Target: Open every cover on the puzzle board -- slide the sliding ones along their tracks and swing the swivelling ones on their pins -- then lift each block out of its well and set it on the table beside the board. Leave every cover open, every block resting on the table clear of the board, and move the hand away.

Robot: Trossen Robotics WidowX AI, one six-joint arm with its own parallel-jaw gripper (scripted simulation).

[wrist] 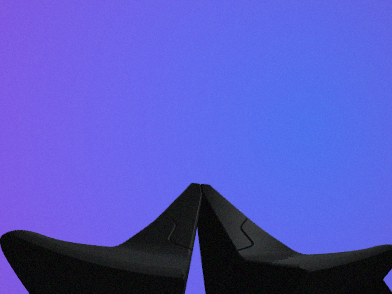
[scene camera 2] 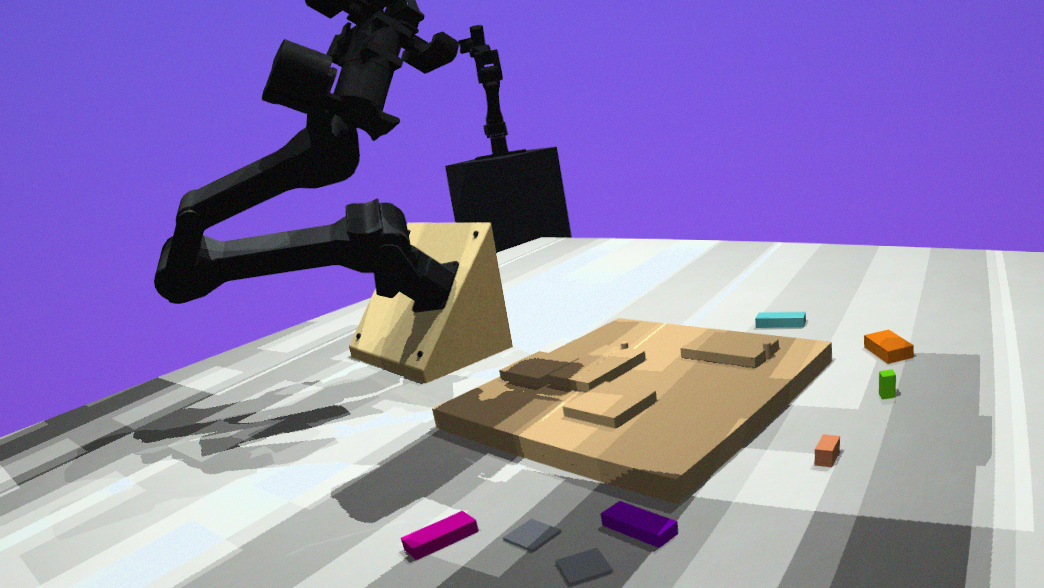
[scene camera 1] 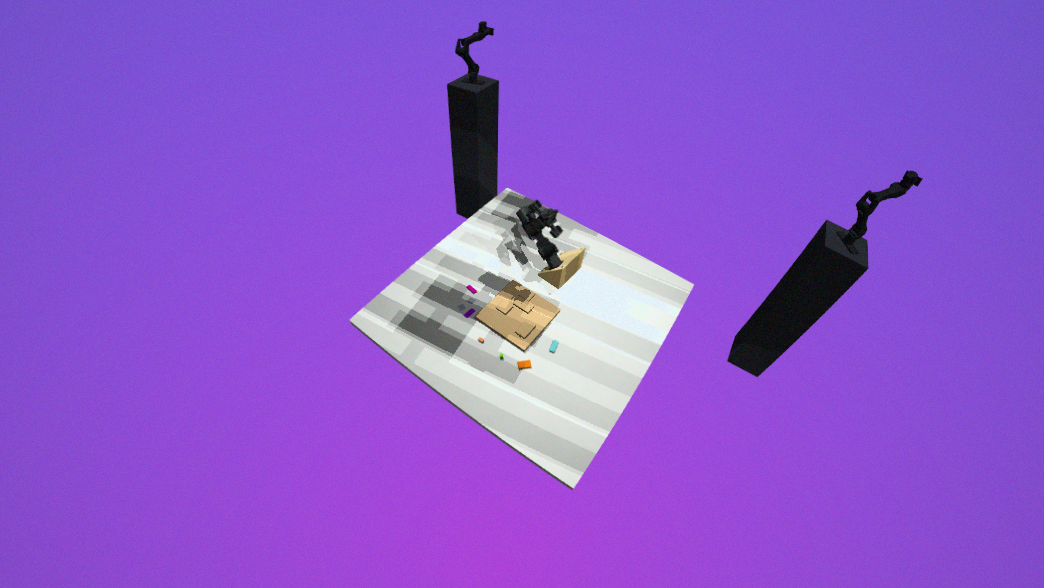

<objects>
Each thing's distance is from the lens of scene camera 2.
purple piece [scene camera 2: 643, 525]: 50 cm
cyan piece [scene camera 2: 782, 319]: 87 cm
tan puzzle board [scene camera 2: 706, 411]: 62 cm
The marked spots on the cyan piece and the tan puzzle board are 28 cm apart.
</objects>
